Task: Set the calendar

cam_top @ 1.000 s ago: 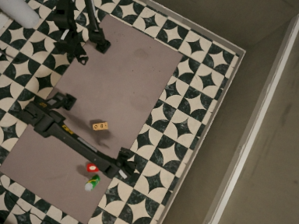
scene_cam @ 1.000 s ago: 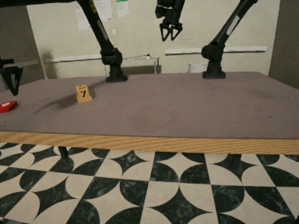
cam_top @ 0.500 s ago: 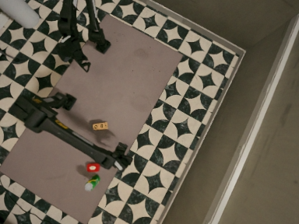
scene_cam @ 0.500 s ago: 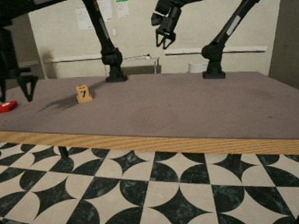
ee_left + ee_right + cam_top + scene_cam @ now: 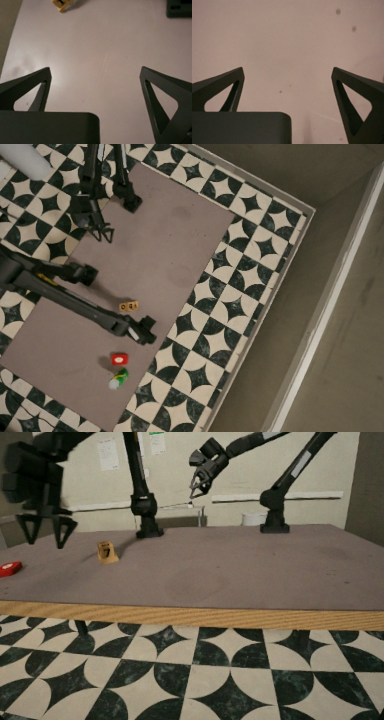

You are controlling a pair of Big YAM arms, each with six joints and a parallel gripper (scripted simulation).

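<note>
The cube is 220 mm behind my right hand, 40 mm to the left of it and 80 mm below it. Round my right hand: wooden tray 200 mm behind, 50 mm to the left, 100 mm below; then red block 90 mm behind, 250 mm to the right, 90 mm below; then white bottle 20 mm behind, 340 mm to the right, 50 mm below.
</note>
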